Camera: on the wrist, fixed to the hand. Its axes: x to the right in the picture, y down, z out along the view.
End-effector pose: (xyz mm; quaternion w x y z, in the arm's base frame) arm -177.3 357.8 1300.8 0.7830 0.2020 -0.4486 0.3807
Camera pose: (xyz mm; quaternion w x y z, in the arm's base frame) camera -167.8 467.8 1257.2 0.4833 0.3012 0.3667 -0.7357
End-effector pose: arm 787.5 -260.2 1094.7 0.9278 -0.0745 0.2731 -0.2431
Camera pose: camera 767.2 -211.5 988.3 0.3101 0.2542 -0.1623 0.9016
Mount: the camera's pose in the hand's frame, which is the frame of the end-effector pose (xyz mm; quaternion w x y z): 11.2 62.9 -100.1 0.0053 0.0522 -0.2406 0.9692
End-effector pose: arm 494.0 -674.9 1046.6 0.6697 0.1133 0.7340 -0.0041
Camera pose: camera 405.6 -596.0 1055.1 0.1782 0.7459 -0.2673 0.5834
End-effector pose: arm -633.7 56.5 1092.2 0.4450 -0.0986 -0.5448 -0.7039
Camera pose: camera -559.4 -35.5 1103.2 0.5586 -0.6747 -0.0511 0.4797
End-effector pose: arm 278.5 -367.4 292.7 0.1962 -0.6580 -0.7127 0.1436
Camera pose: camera 380.2 -355.8 352.9 0.2753 0.6494 -0.5942 -0.3864
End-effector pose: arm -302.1 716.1 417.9 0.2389 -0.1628 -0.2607 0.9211
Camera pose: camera -291.3 715.1 299.6 0.9457 0.0194 -0.1470 -0.2892
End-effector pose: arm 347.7 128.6 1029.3 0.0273 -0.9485 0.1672 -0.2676
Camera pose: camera 285.9 69.4 1111.6 0.3493 0.0941 0.8997 0.2445
